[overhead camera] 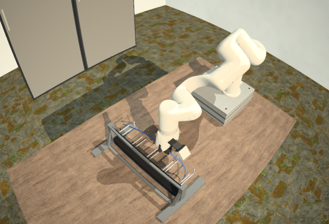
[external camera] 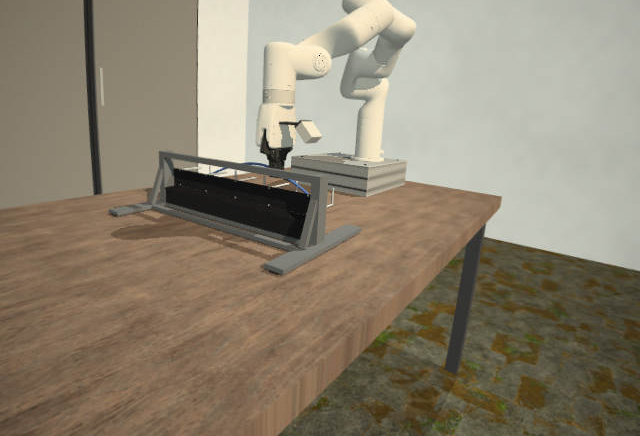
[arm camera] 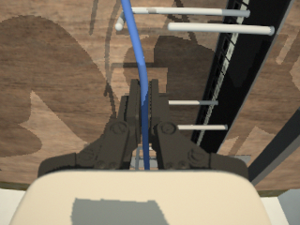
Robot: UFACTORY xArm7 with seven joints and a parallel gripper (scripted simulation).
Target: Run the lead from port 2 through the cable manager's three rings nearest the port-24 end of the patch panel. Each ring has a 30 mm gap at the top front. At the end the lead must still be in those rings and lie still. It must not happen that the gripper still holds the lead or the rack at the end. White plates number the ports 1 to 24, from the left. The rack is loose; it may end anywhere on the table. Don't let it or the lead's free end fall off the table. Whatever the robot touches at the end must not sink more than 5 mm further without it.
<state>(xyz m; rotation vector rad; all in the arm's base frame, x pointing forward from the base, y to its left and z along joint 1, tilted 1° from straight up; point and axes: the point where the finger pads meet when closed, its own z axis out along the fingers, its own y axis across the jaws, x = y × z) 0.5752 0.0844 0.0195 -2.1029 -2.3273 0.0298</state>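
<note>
The grey rack lies 11 cm ahead of my hand, 5 cm below it and 4 cm to the right of it.
</note>
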